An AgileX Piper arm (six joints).
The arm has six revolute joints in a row. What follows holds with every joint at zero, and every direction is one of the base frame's.
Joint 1 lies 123 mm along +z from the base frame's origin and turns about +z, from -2.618 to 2.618 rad.
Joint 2 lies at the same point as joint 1 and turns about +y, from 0 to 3.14 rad.
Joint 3 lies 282.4 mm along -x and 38.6 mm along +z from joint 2 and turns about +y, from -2.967 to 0 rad.
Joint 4 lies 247.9 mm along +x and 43.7 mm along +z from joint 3 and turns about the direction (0.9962, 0, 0.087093), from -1.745 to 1.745 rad.
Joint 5 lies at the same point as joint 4 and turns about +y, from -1.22 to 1.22 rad.
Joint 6 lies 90.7 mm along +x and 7.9 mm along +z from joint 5 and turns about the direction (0.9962, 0, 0.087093), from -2.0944 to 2.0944 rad.
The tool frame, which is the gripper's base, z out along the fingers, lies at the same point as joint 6; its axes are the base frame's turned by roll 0, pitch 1.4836 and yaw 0 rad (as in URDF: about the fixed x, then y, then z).
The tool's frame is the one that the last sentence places.
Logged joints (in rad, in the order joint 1, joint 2, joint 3, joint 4, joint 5, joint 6), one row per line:
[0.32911, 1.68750, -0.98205, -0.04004, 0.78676, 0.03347]
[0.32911, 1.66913, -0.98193, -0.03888, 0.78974, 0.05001]
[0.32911, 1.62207, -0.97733, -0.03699, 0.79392, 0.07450]
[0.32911, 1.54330, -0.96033, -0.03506, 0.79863, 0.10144]
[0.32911, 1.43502, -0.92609, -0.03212, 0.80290, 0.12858]
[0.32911, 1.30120, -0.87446, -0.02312, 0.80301, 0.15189]
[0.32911, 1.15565, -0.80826, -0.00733, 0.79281, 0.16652]
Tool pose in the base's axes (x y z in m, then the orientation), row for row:
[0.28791, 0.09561, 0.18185, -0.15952, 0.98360, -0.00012, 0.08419]
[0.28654, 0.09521, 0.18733, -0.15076, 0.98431, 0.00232, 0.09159]
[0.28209, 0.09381, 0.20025, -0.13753, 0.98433, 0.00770, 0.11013]
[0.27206, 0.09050, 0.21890, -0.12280, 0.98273, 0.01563, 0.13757]
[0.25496, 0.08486, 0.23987, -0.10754, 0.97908, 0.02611, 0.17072]
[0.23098, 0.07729, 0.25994, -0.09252, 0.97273, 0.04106, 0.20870]
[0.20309, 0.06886, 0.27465, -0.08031, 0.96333, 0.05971, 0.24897]
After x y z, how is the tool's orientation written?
As a quaternion, x y z w.
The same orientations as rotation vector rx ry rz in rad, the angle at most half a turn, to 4 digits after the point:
[-0.4759, 2.9347, -0.0004]
[-0.4479, 2.9240, 0.0069]
[-0.4042, 2.8927, 0.0226]
[-0.3553, 2.8431, 0.0452]
[-0.3054, 2.7808, 0.0742]
[-0.2574, 2.7065, 0.1142]
[-0.2188, 2.6242, 0.1627]

